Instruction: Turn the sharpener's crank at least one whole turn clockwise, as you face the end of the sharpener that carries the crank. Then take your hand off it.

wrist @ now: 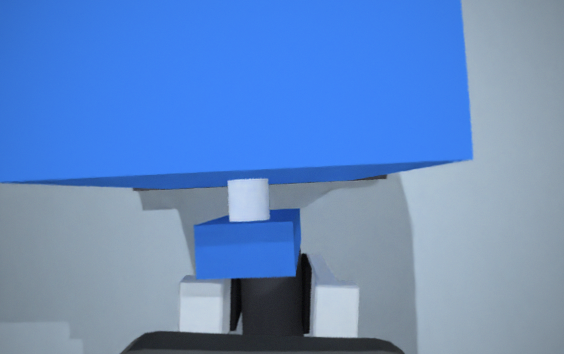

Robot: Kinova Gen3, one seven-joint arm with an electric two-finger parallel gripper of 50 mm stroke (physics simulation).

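Frame: origin at the arm's base, x ahead, y left, z up, level; centimetres.
Where they show: gripper, fingertip midpoint: [272, 279].
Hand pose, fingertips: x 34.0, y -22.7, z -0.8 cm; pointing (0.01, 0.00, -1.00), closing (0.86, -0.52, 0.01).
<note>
After its pixels a point has its place.
The sharpener's big blue body [235, 90] {x 36.1, y -18.2, z 10.8 cm} fills the upper part of the wrist view. A white shaft [248, 200] {x 35.2, y -19.6, z 6.8 cm} comes out of its near end and meets the blue crank arm [245, 250], seen end-on as a short block in line with the shaft. The crank's dark handle [270, 292] {x 34.1, y -22.6, z 2.1 cm} shows below the arm, and its far end is hidden behind the arm. My gripper [272, 279] {x 34.0, y -22.7, z -0.8 cm} is shut on this handle, with one black-padded white finger on each side of it.
Thin dark strips of the sharpener's base [374, 177] {x 39.6, y -21.2, z -1.2 cm} show under the body's near edge. A grey surface [490, 225] {x 43.2, y -25.5, z -1.9 cm} with shadows lies around and below the sharpener. The gripper's dark housing [260, 345] {x 33.8, y -22.8, z 6.7 cm} crosses the bottom edge.
</note>
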